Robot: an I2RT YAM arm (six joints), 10 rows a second.
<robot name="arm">
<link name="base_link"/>
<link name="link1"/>
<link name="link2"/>
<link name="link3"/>
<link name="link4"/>
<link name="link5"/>
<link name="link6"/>
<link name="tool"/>
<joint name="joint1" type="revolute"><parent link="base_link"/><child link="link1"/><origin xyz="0.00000 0.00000 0.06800" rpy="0.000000 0.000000 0.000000"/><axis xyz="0 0 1"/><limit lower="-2.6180" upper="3.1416"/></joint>
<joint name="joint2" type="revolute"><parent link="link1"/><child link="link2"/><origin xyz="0.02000 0.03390 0.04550" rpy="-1.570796 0.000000 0.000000"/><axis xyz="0 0 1"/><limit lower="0.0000" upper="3.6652"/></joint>
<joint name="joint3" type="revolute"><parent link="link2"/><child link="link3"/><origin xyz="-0.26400 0.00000 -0.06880" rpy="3.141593 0.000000 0.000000"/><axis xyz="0 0 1"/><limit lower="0.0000" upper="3.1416"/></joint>
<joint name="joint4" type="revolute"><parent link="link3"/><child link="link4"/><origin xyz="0.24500 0.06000 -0.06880" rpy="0.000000 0.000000 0.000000"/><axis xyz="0 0 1"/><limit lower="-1.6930" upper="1.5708"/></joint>
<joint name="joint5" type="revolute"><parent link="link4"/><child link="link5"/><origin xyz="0.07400 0.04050 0.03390" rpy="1.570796 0.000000 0.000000"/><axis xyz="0 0 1"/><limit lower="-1.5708" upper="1.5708"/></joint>
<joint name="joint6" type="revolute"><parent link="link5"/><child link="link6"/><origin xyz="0.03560 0.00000 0.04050" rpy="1.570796 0.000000 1.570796"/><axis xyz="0 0 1"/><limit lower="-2.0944" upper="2.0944"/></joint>
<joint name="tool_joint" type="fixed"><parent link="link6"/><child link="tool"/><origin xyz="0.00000 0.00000 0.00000" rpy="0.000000 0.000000 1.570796"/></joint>
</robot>
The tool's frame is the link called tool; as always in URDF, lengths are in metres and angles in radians.
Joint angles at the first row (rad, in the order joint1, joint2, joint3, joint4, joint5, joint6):
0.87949, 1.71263, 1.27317, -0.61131, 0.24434, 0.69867
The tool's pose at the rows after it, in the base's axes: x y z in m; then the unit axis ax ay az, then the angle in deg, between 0 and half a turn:
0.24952, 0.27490, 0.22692, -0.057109, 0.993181, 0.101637, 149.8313
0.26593, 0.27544, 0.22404, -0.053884, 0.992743, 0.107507, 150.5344
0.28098, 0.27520, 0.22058, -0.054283, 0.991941, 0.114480, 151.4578
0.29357, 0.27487, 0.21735, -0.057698, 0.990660, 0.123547, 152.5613
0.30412, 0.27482, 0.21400, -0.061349, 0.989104, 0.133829, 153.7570
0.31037, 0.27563, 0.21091, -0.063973, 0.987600, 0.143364, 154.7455
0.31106, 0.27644, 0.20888, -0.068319, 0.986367, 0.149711, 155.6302
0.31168, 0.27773, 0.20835, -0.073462, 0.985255, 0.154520, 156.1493
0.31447, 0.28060, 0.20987, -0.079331, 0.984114, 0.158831, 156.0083
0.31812, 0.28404, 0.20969, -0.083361, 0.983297, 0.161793, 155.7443
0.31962, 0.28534, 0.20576, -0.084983, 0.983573, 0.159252, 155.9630
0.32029, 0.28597, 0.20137, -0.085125, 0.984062, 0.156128, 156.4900
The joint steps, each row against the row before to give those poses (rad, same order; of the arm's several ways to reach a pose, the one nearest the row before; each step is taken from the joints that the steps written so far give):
-0.02403, 0.04959, 0.04348, 0.00611, -0.01603, -0.01907
-0.03433, 0.04349, 0.04157, 0.00611, -0.03166, -0.01983
-0.03167, 0.04046, 0.03783, 0.00416, -0.03624, -0.02290
-0.02632, 0.03508, 0.03352, 0.00156, -0.04005, -0.02250
-0.02137, 0.03166, 0.02978, 0.00035, -0.04045, -0.01794
-0.01145, 0.02212, 0.01829, 0.00269, -0.03166, -0.00840
-0.00151, 0.00687, 0.00230, 0.00037, -0.02174, -0.00457
0.00001, 0.00572, 0.00609, -0.00152, -0.01525, -0.00647
0.00000, 0.01145, 0.02062, -0.00191, -0.00801, -0.00992
0.00000, 0.01679, 0.02136, 0.00266, -0.00382, -0.00725
-0.00001, 0.01260, 0.00343, 0.00307, 0.00076, -0.00344
-0.00001, 0.01066, -0.00003, -0.00036, -0.00077, 0.00000

